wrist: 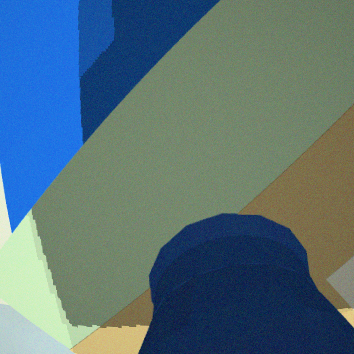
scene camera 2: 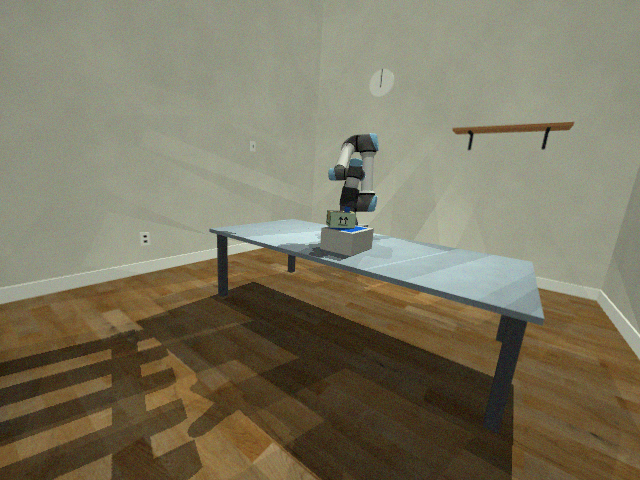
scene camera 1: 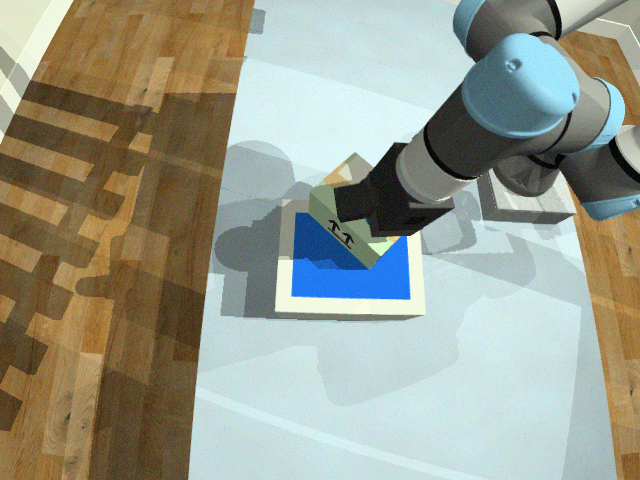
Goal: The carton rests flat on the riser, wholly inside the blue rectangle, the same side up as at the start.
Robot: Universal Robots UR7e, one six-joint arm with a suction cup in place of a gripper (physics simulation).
Note:
My suction cup [wrist: 230, 276] is stuck to a carton [scene camera 1: 355, 236], which still rests on a riser [scene camera 1: 318, 278].
The carton shows as well in the wrist view [wrist: 241, 115]. The riser shows as well in the wrist view [wrist: 71, 71] and in scene camera 2 [scene camera 2: 349, 241].

